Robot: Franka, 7 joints.
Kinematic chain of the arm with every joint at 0, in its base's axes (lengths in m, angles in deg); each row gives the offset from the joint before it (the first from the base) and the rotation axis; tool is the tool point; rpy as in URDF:
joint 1: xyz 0 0 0.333 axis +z
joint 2: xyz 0 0 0 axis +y
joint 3: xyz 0 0 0.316 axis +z
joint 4: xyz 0.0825 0 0 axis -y
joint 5: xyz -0.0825 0 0.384 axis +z
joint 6: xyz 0 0 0 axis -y
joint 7: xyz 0.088 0 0 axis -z
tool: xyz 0 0 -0.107 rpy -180 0 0
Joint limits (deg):
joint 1: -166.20..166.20
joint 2: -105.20..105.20
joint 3: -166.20..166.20
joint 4: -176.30..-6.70
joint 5: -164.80..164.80
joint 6: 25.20..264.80
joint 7: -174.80..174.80
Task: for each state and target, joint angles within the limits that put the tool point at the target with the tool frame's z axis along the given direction. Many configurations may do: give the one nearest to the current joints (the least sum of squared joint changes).
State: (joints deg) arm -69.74 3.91 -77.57 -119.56 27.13 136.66 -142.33
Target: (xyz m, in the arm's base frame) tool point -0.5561 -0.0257 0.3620 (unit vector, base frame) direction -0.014 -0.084 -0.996
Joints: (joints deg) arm -106.28 20.77 -75.41 -120.89 30.21 123.23 -142.33
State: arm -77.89 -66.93 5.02 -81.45 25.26 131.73 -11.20
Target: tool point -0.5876 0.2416 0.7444 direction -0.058 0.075 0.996
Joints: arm -39.74 -104.96 -16.16 -83.79 47.61 156.53 -11.20
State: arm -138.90 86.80 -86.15 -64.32 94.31 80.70 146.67
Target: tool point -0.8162 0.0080 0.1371 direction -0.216 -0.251 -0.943
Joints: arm -163.39 96.59 -82.59 -31.04 105.22 107.39 146.67
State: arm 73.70 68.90 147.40 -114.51 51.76 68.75 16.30
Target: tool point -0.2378 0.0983 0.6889 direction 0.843 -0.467 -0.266
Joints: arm 75.32 76.88 131.84 -116.87 36.44 52.37 16.30
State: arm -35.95 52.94 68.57 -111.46 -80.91 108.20 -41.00
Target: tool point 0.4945 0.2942 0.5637 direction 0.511 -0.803 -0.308
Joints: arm -27.89 14.91 78.24 -100.44 -82.00 74.83 -41.00
